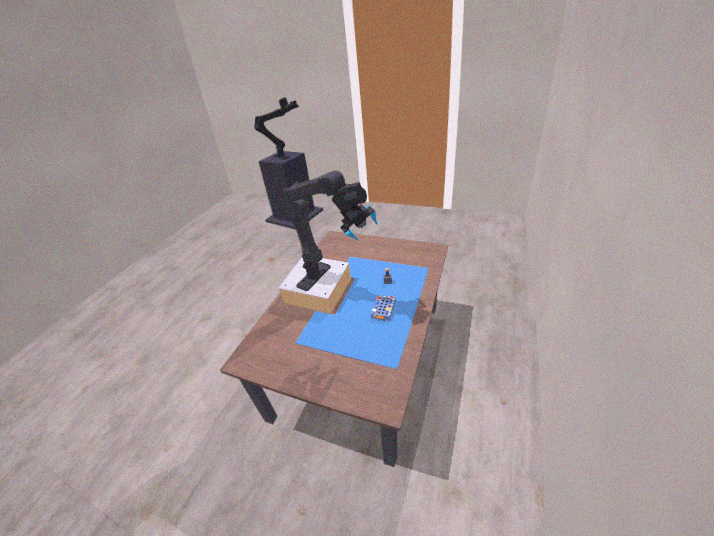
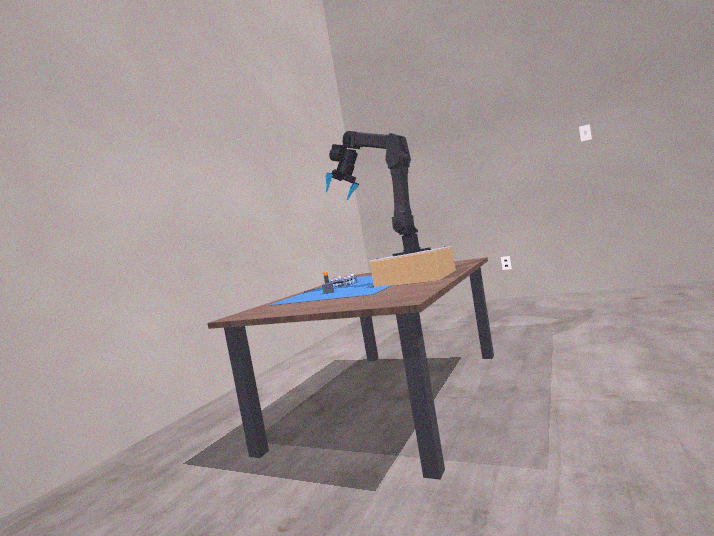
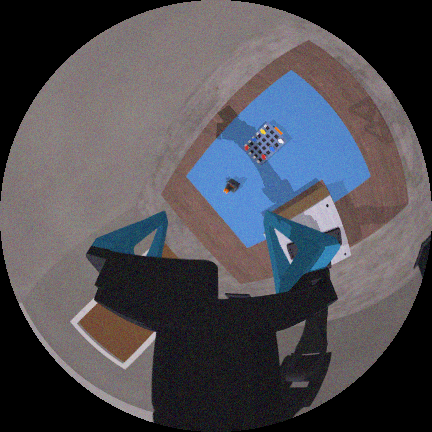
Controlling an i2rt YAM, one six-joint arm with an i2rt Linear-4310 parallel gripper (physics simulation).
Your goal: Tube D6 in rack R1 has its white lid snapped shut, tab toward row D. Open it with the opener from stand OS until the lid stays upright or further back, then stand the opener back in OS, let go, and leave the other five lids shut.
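Frame: origin at the arm's base, x ahead, y left, z up, level; millimetres.
Where they show: gripper, fingertip midpoint: [image 1: 367, 232] [image 2: 336, 196] [image 3: 215, 215]; arm's base, link origin: [image 1: 314, 276] [image 2: 412, 252].
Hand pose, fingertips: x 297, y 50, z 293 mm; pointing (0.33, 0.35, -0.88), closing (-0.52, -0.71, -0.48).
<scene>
Each offset is from my fingertips to the centre of the thing. Level surfaces: height alone.
My gripper [image 1: 367, 231] [image 2: 337, 195] [image 3: 215, 215] is open and empty, its two blue fingers wide apart, high above the table. Rack R1 {dz -374, dx +62, dy -18 mm} [image 2: 344, 281] [image 3: 270, 151] is a small grey block with many holes, lying on the blue mat. A white lid {dz -354, dx +45, dy -68 mm} [image 3: 281, 141] shows near one corner of the rack, beside the orange mark. Yellow, red and blue lids also show on the rack. They are too small to tell lid angle or tab direction. The opener {dz -350, dx -12, dy +172 mm} [image 1: 386, 271] [image 2: 325, 278] [image 3: 226, 190], dark with an orange top, stands upright in dark stand OS {dz -375, dx -12, dy +172 mm} [image 1: 387, 280] [image 2: 328, 287] [image 3: 233, 185], apart from the rack.
The blue mat {dz -395 mm} [image 1: 346, 340] [image 2: 299, 298] [image 3: 320, 120] lies on the brown wooden table {dz -398 mm} [image 1: 271, 357] [image 2: 357, 309] [image 3: 385, 165]. The arm's base stands on a box [image 1: 311, 301] [image 2: 409, 271] [image 3: 305, 197] with a white top, beside the mat. A second dark arm stands on a pedestal [image 1: 285, 187] behind the table.
</scene>
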